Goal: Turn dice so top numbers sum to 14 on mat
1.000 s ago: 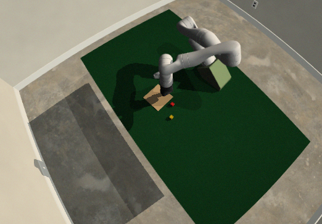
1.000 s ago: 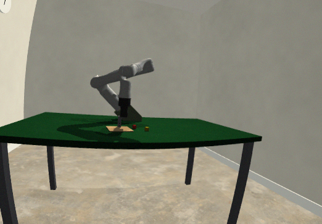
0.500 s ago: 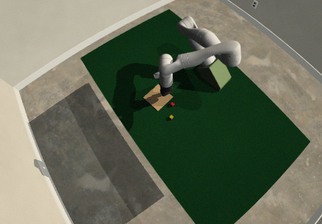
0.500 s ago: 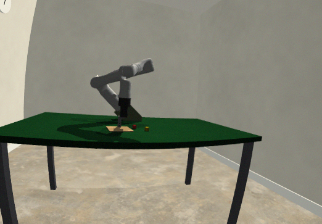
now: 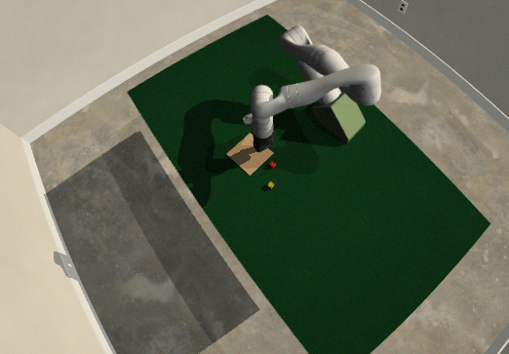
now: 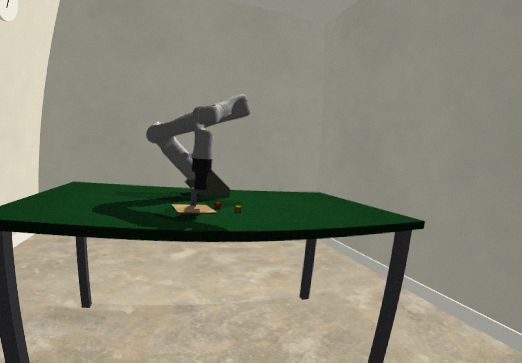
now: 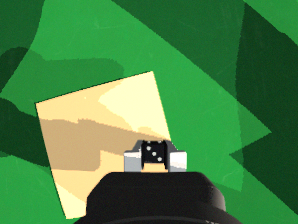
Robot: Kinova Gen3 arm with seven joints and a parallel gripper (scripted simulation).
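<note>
Now: hand 1 cm above the black die. Also, from my hand: yellow die: 7 cm ahead, 16 cm to the left, 1 cm below; tan mat: 5 cm ahead, 1 cm to the right, 2 cm below; red die: 1 cm ahead, 9 cm to the left, 1 cm below.
</note>
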